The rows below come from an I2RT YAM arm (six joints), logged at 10 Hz.
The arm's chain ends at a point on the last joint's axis. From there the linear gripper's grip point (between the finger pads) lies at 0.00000 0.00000 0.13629 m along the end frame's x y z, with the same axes.
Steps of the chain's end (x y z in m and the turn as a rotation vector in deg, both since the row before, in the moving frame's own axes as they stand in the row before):
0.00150 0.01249 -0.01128 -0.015 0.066 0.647
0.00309 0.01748 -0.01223 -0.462 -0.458 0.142
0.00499 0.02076 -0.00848 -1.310 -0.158 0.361
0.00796 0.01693 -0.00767 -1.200 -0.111 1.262
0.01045 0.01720 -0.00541 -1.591 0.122 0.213
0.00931 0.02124 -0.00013 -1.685 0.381 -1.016
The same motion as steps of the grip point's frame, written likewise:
0.00166 0.01253 -0.01128 -0.015 0.066 0.647
0.00200 0.01858 -0.01224 -0.462 -0.458 0.142
0.00460 0.02387 -0.00852 -1.310 -0.158 0.361
0.00766 0.01978 -0.00770 -1.200 -0.111 1.262
0.01073 0.02098 -0.00546 -1.591 0.122 0.213
0.01025 0.02524 -0.00019 -1.685 0.381 -1.016

